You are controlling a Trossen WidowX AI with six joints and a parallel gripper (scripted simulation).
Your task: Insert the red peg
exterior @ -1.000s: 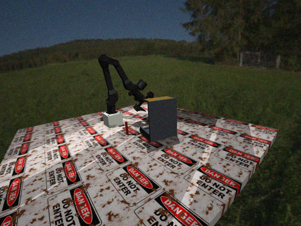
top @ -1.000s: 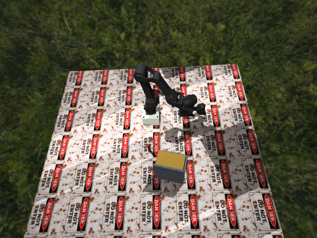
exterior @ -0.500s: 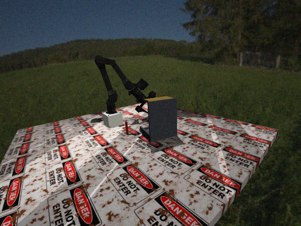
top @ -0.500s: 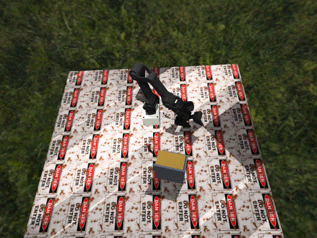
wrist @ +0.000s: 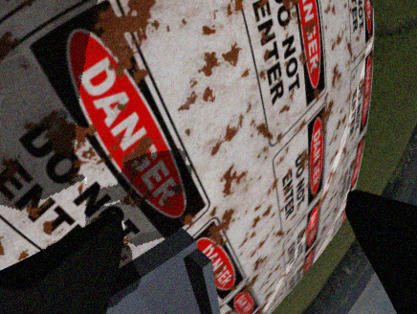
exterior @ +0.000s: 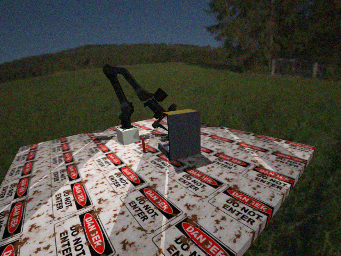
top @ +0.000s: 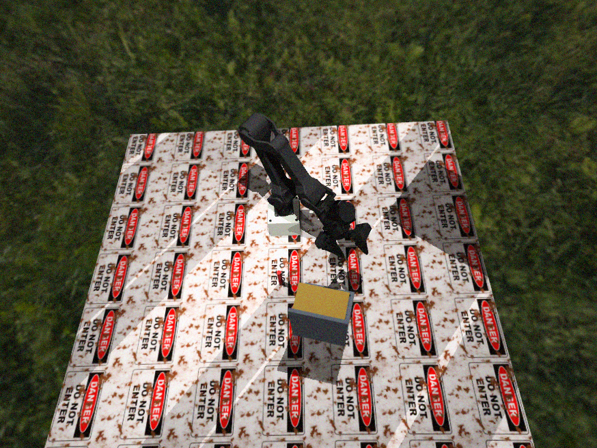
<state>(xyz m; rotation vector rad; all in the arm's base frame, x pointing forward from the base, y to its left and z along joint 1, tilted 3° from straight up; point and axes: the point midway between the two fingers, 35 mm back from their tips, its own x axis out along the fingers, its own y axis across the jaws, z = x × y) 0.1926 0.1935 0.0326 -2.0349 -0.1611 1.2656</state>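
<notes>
My gripper tip is now 24 cm to the left of the red peg, 4 cm above it and 3 cm short of it. The rest, counted from my gripper tip: box wall: 22 cm ahead, 15 cm to the right, 3 cm above; yellow roof: 18 cm ahead, 13 cm to the right, 12 cm above.
</notes>
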